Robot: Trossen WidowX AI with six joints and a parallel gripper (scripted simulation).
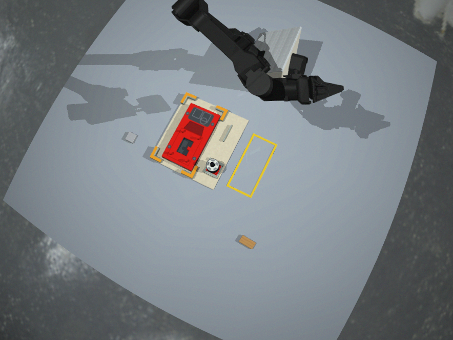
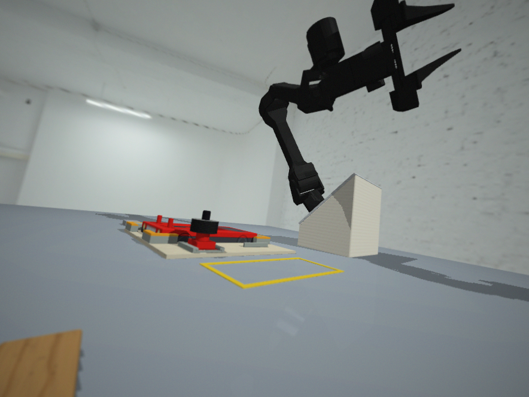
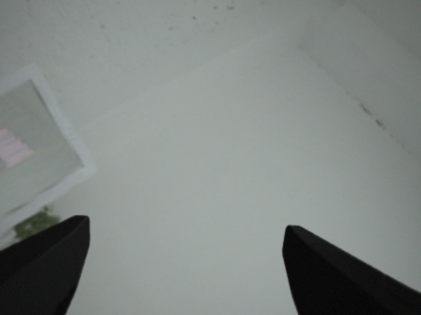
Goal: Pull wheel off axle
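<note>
Now: gripper tip 350 mm above the black wheel, 290 mm to the left of it and 200 mm short of it. From my gripper tip the other things lie so: wooden block: 390 mm below, 380 mm ahead, 110 mm to the right; upright axle: 360 mm below, 290 mm to the right, 190 mm ahead.
</note>
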